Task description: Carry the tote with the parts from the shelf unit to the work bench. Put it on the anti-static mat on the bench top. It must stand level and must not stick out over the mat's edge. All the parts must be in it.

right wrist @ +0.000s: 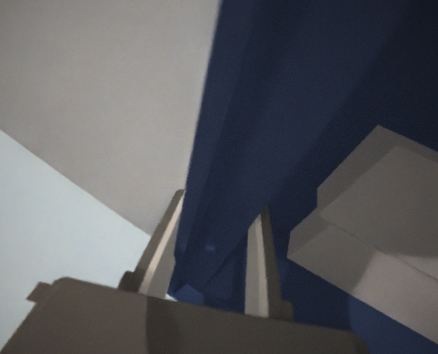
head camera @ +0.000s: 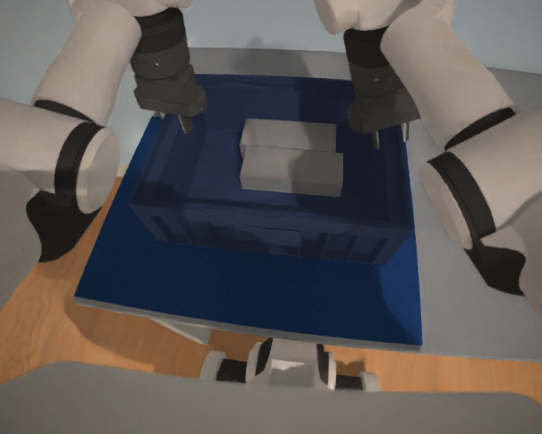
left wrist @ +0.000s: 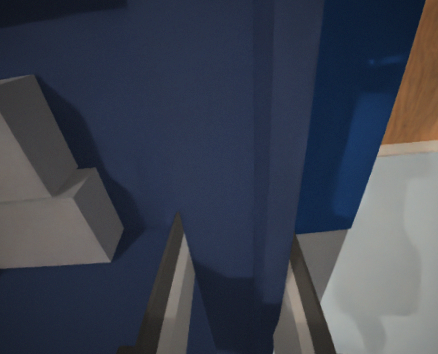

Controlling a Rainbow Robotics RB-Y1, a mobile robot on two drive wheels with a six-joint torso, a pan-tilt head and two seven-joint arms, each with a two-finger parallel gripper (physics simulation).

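Places are measured from the robot's base along level axes (x ahead, y left, z up), in centimetres.
Pixels of known places: left gripper, fingertip midpoint: point(head camera: 178, 128) point(left wrist: 231, 225); right gripper, fingertip midpoint: point(right wrist: 220, 204) point(head camera: 390, 141).
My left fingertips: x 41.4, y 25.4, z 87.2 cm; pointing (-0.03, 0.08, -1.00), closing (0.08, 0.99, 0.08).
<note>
Behind a point stands the place of what it marks.
The dark blue tote point(head camera: 274, 181) sits over the brighter blue anti-static mat point(head camera: 248, 284) @[y 9.0, x 17.3, z 76.5 cm] on the grey bench top. Two grey block parts point(head camera: 291, 157) @[y 4.4, x 40.6, z 82.2 cm] lie side by side inside it. My left gripper point(head camera: 174, 120) @[y 25.4, x 41.4, z 87.2 cm] is shut on the tote's left wall; in the left wrist view the fingers point(left wrist: 235, 228) @[y 25.4, x 41.4, z 87.2 cm] straddle that wall point(left wrist: 267, 158), with a part point(left wrist: 73, 218) @[y 13.9, x 44.6, z 82.2 cm] nearby. My right gripper point(head camera: 390, 137) @[y -12.6, x 42.1, z 87.2 cm] is shut on the tote's right wall, and its fingers point(right wrist: 221, 200) @[y -12.6, x 42.1, z 87.2 cm] straddle the wall point(right wrist: 224, 140) @[y -12.9, x 35.6, z 90.6 cm] beside a part point(right wrist: 351, 225) @[y -2.7, x 42.0, z 82.2 cm]. I cannot tell whether the tote rests on the mat or hangs just above it.
Grey bench top point(head camera: 450, 301) @[y -25.1, x 18.2, z 76.3 cm] lies right of the mat and behind the tote. In the right wrist view bare bench point(right wrist: 123, 105) @[y -34.4, x 46.4, z 76.3 cm] shows right beside the tote's wall. Wooden floor point(head camera: 93, 327) @[y 84.3, x 10.3, z 0.1 cm] and my base point(head camera: 288, 366) lie below the bench's front edge.
</note>
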